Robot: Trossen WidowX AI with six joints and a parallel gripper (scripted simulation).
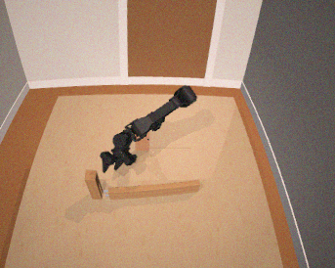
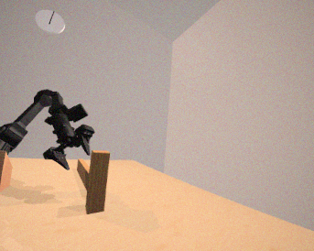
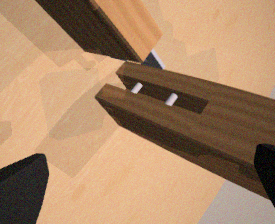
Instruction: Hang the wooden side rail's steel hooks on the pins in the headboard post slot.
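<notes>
My gripper tip is now 70 mm to the left of the headboard post, 60 mm short of it and 40 mm above it.
</notes>
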